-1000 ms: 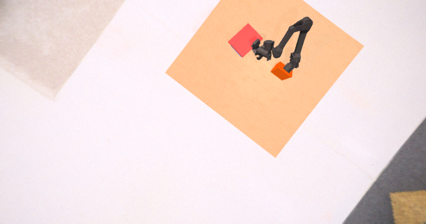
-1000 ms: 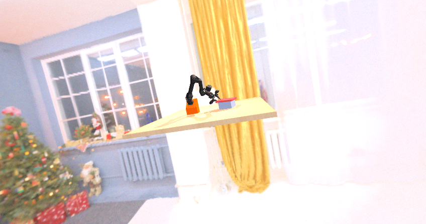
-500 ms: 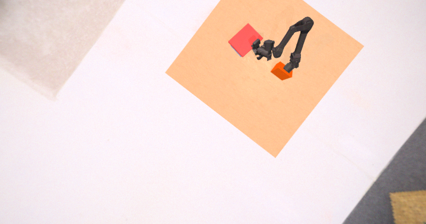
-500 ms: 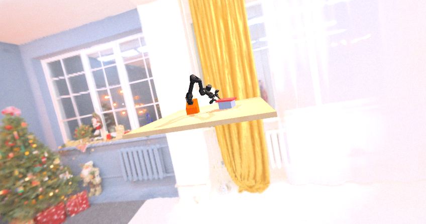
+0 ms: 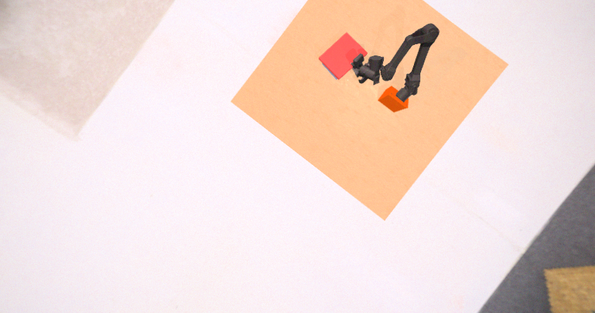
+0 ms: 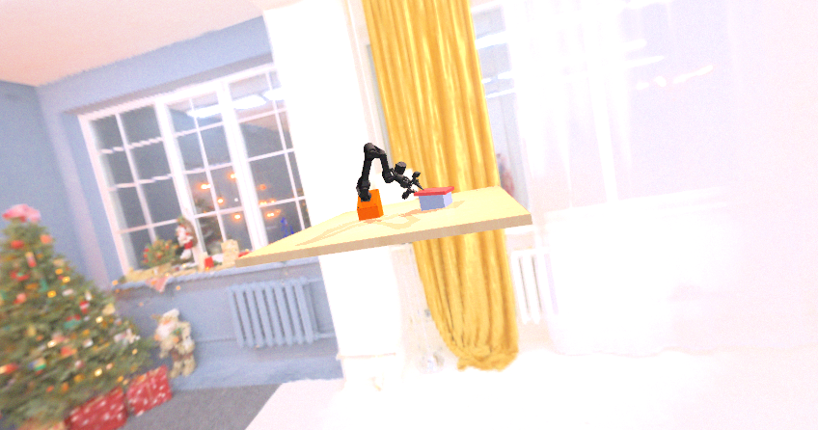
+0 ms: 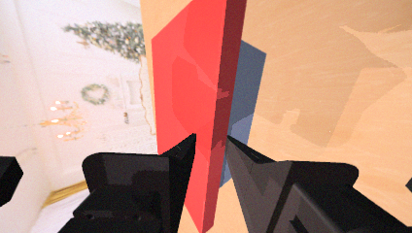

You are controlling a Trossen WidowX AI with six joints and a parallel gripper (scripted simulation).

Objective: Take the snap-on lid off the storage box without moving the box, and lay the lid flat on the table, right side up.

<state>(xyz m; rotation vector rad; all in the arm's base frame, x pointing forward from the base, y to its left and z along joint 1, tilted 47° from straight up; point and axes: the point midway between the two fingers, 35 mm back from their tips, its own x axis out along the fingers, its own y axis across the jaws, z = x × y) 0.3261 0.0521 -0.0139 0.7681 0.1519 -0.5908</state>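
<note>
Right now my gripper tip is 80 mm short of the red lid and 10 mm to the left of it. Also, from my gripper tip: storage box 80 mm ahead, 50 mm below, 10 mm to the right.
</note>
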